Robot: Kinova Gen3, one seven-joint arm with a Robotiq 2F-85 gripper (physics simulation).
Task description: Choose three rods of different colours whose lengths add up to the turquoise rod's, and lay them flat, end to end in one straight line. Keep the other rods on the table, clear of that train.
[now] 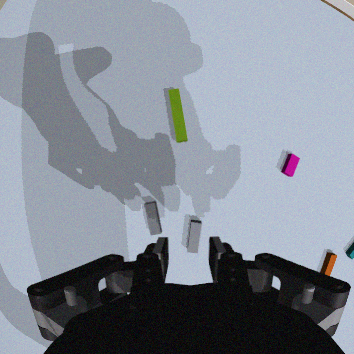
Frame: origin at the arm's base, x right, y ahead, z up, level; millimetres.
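Seen in the pictures: gripper, fingertip midpoint: point(188, 249).
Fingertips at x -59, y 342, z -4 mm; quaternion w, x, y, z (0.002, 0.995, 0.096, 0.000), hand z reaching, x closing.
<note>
A point is followed by its place in that frame.
My gripper point(188, 249) {z -4, x -59, y 342 mm} is partly open and empty, above the table. A light grey rod point(194, 236) {z -47, x -52, y 340 mm} lies flat just beyond the gap between the fingertips, its near end reaching toward them. A darker grey rod point(153, 218) {z -47, x -92, y 350 mm} lies to its left, beyond the left finger, apart from it. A green rod point(178, 115) {z -47, x -87, y 446 mm} lies flat farther up, partly in shadow. A short magenta rod point(290, 165) {z -47, x 28, y 422 mm} lies at the right. An orange rod point(328, 264) {z -47, x 109, y 324 mm} shows at the lower right, partly hidden by the right finger linkage. The turquoise rod point(351, 250) {z -49, x 144, y 342 mm} shows only its end at the right edge.
The pale blue table top point(260, 75) {z -57, x -12, y 509 mm} lies under the rods, with large arm and gripper shadows over its left and middle. A brown and white table edge point(340, 11) {z -56, x 114, y 668 mm} crosses the top right corner.
</note>
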